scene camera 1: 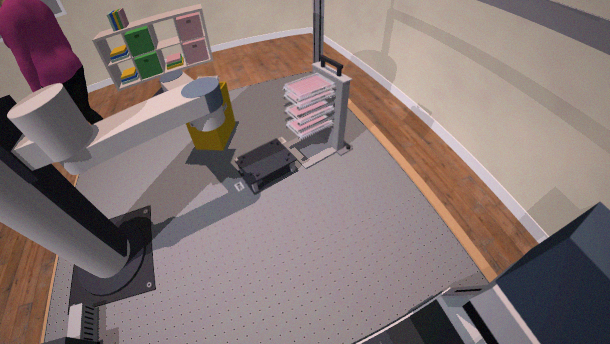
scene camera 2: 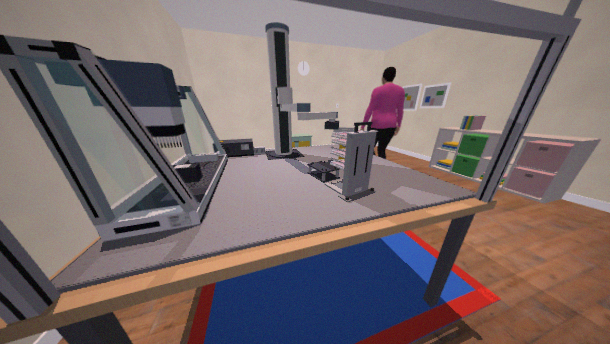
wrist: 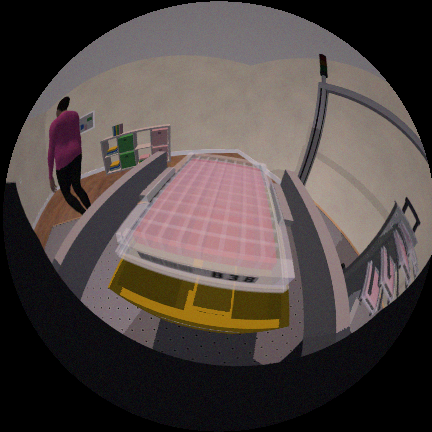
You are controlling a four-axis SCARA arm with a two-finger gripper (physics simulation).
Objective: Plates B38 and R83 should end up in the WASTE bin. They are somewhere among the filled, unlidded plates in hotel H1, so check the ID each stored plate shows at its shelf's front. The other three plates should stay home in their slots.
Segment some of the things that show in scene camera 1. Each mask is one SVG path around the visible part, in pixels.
A plate B33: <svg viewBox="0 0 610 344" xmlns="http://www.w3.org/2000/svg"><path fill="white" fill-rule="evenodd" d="M336 85L323 75L315 73L286 83L283 89L301 101L332 89L332 87L335 88Z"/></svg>
